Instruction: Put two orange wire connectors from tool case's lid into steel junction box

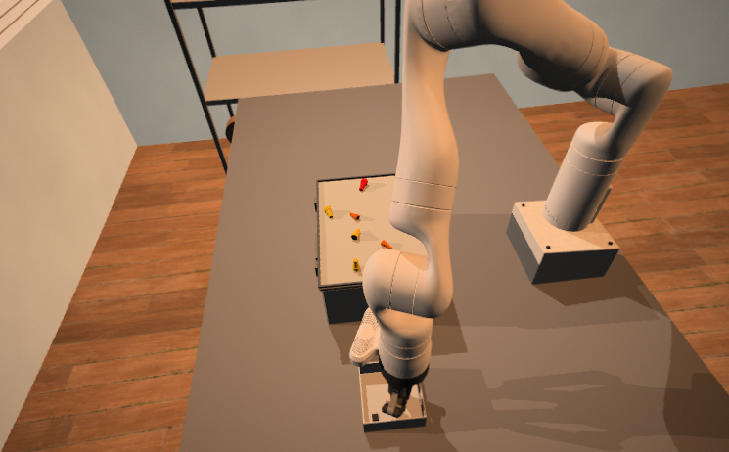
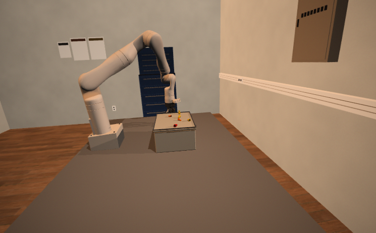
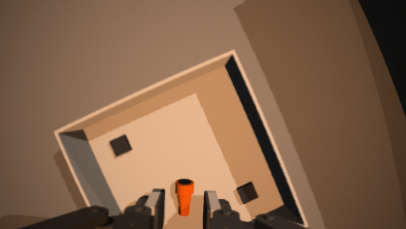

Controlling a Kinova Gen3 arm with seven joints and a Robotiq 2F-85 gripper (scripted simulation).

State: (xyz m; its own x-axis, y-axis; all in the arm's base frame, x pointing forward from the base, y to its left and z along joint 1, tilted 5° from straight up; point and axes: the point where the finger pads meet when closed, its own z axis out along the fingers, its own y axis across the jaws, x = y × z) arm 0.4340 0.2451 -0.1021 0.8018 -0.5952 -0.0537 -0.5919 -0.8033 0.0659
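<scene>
Right now the tool case is 3 cm behind my hand, 31 cm to the right of it and 7 cm above it. The rest, counted from my hand: red connector (5 cm behind, 43 cm to the right, 11 cm above).
</scene>
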